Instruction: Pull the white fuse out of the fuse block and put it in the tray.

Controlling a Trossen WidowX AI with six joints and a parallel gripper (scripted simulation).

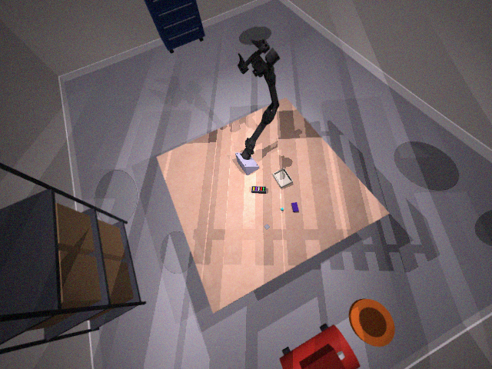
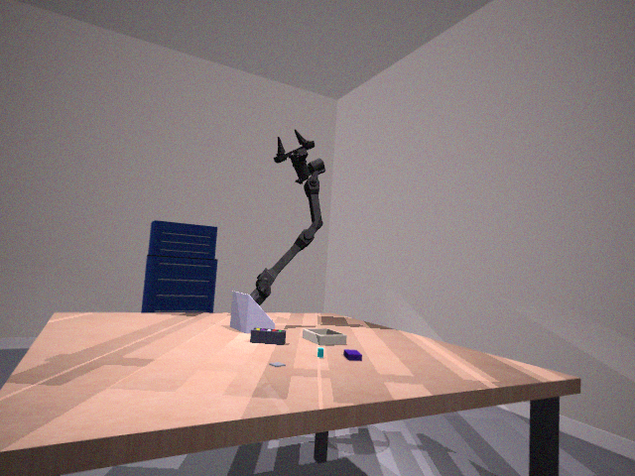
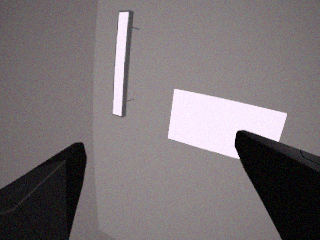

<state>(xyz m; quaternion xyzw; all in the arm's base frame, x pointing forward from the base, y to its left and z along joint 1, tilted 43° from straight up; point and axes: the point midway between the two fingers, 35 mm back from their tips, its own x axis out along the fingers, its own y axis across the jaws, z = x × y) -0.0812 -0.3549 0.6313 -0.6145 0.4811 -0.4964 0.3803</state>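
Right now my gripper tip is 79 cm above the white fuse, 36 cm short of it and 20 cm to the left of it. From my gripper tip the other things lie so: yellow fuse 79 cm below, 34 cm ahead, 23 cm to the right; then purple fuse 79 cm below, 35 cm ahead, 21 cm to the right; then red fuse 79 cm below, 37 cm ahead, 18 cm to the right.
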